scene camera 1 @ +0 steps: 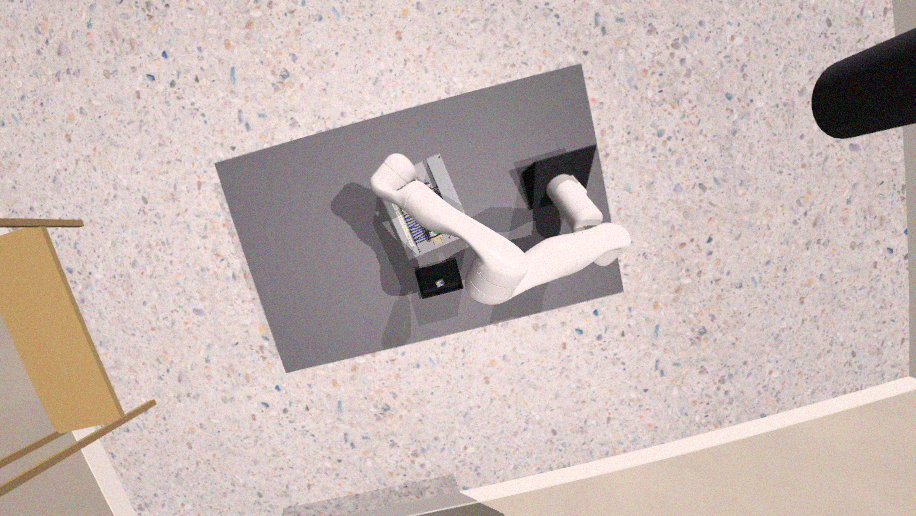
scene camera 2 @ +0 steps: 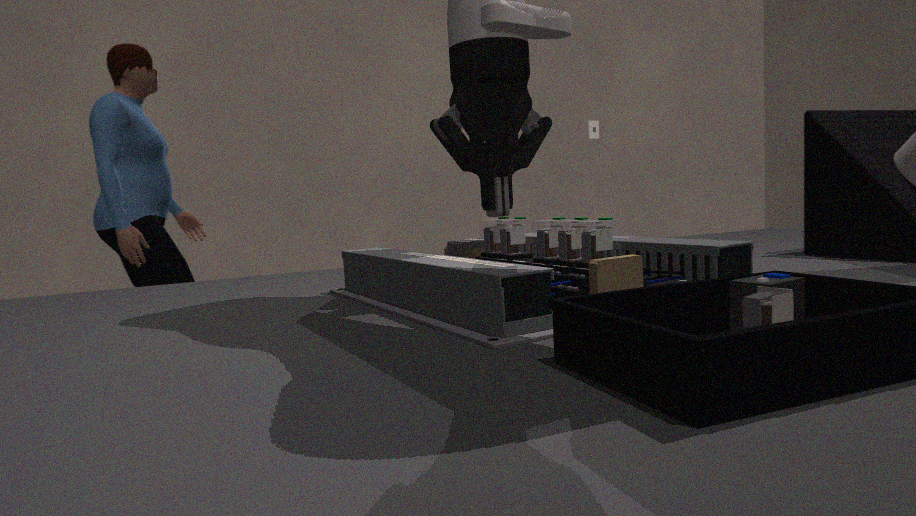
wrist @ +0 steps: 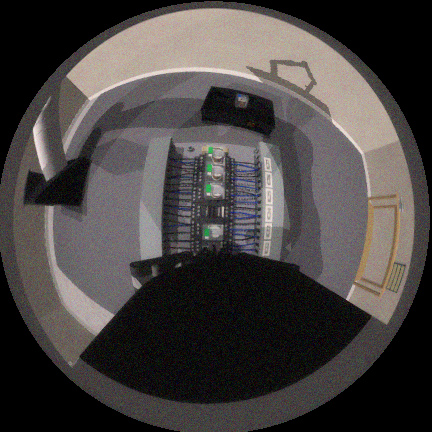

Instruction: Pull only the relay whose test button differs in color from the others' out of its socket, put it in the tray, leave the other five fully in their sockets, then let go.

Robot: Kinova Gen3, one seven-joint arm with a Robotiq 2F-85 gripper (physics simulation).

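Places are measured from the arm's base along level axes (x ahead, y left, z up), in millimetres.
Pixels of known places: gripper, fingertip midpoint: (scene camera 2: 498,216) (wrist: 212,250); arm's base, link origin: (scene camera 1: 559,185) (wrist: 56,171).
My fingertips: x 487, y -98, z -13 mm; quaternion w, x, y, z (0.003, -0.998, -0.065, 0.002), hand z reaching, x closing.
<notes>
For each thing: its top centre in the pictures, then the offset to it from my fingertips. "spot": a spot on its surface instead.
- clear relay with a blue button, top centre: (scene camera 2: 766,276) (wrist: 242,95) (scene camera 1: 439,284) dy +327, dx +13, dz -24 mm
- black tray, top centre: (scene camera 2: 746,296) (wrist: 240,101) (scene camera 1: 439,279) dy +313, dx +12, dz -36 mm
- tray end, surface spot: (scene camera 2: 602,237) (wrist: 218,148) spot: dy +150, dx -16, dz -15 mm
- empty socket, top centre: (scene camera 2: 543,260) (wrist: 212,201) dy +67, dx -10, dz -39 mm
- tan end block, top centre: (scene camera 2: 615,257) (wrist: 215,148) dy +157, dx -22, dz -30 mm
A clear relay with a blue button (scene camera 1: 439,282) (scene camera 2: 772,306) (wrist: 241,100) stands in the black tray (scene camera 2: 628,358) (wrist: 227,119). Several relays with green buttons are in the socket row, among them one at the tray end (scene camera 2: 602,237) (wrist: 217,155), a second (wrist: 216,173), a third (wrist: 216,190) and, past the empty socket (wrist: 216,211), a fourth (wrist: 215,232). Their tops look about level in scene camera 2. The far end of the row is hidden by the gripper in the wrist view. My gripper (scene camera 2: 498,212) is shut and empty, its fingertips just above the far-end relays. The arm hides it in scene camera 1.
Grey wire ducts (scene camera 2: 442,275) (wrist: 155,200) flank the sockets, with blue wires between. A tan end block (scene camera 2: 615,273) stands at the tray end of the row. The arm's black base block (scene camera 2: 858,185) (wrist: 62,185) is off to one side. A person (scene camera 2: 131,166) stands beyond the table.
</notes>
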